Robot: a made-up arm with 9 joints.
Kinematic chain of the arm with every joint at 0, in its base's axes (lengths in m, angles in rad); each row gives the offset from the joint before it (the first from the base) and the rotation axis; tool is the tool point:
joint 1: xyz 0 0 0.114 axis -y
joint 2: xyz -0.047 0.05 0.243 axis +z
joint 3: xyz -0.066 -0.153 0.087 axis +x
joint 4: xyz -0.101 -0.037 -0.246 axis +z
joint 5: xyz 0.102 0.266 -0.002 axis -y
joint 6: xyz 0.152 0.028 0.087 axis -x
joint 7: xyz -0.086 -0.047 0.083 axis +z
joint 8: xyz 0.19 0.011 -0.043 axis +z
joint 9: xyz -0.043 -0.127 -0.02 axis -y
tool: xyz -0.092 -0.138 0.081
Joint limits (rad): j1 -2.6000..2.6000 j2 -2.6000..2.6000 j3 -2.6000..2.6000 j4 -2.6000..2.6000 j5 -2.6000..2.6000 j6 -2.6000..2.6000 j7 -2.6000..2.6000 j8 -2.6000..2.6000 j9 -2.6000..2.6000
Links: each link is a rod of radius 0.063 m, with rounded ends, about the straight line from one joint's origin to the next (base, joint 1, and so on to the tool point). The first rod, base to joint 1, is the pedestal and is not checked.
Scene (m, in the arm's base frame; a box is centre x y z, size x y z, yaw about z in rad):
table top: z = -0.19
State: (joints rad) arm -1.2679 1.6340 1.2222 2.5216 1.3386 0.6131 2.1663 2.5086 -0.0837
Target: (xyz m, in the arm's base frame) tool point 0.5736 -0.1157 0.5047
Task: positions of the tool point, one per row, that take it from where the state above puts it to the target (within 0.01 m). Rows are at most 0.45 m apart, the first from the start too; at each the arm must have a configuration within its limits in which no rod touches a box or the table.
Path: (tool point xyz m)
1: -0.3291 -0.5837 0.2076
2: -0.3073 -0.6535 0.3583
3: -0.3583 -0.5699 0.5712
4: -0.4656 -0.3253 0.6979
5: -0.5494 -0.0094 0.6365
6: -0.5313 0.2374 0.3991
7: -0.3956 0.3046 0.1018
8: -0.6328 0.1062 0.1853
9: -0.7139 -0.2531 0.1871
10: -0.5479 -0.6264 0.1371
11: -0.1687 -0.8402 0.1213
12: 0.2619 -0.7908 0.2028
13: 0.5465 -0.5036 0.3608
14: 0.5736 -0.1157 0.5047

